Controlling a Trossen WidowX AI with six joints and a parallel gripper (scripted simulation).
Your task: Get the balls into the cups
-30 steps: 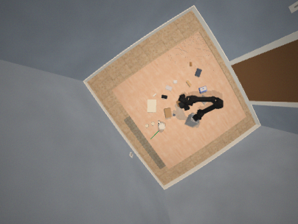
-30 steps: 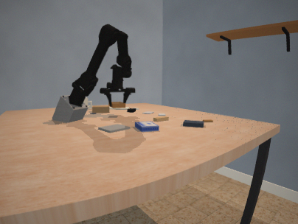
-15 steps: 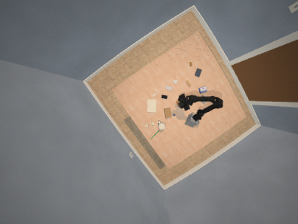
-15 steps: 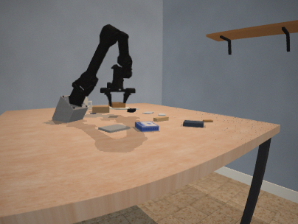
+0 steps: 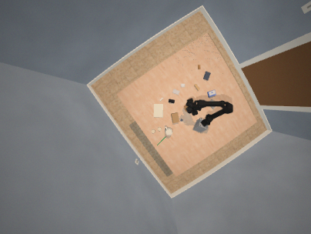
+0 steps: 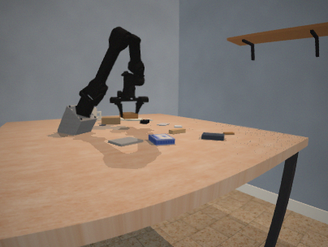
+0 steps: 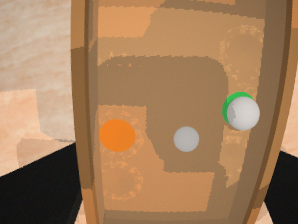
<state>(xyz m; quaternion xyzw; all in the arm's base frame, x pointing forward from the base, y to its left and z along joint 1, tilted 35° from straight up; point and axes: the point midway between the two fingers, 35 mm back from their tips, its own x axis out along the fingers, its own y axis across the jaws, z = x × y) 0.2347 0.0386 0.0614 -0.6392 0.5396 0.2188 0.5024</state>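
The wooden puzzle is 3 cm below my hand and 1 cm to the left of it. The rest, counted from my hand: dark blue block (40 cm to the right, 15 cm ahead, 8 cm below); grey plate (25 cm to the right, 16 cm behind, 9 cm below); cream sheet (31 cm to the left, 19 cm ahead, 9 cm below).
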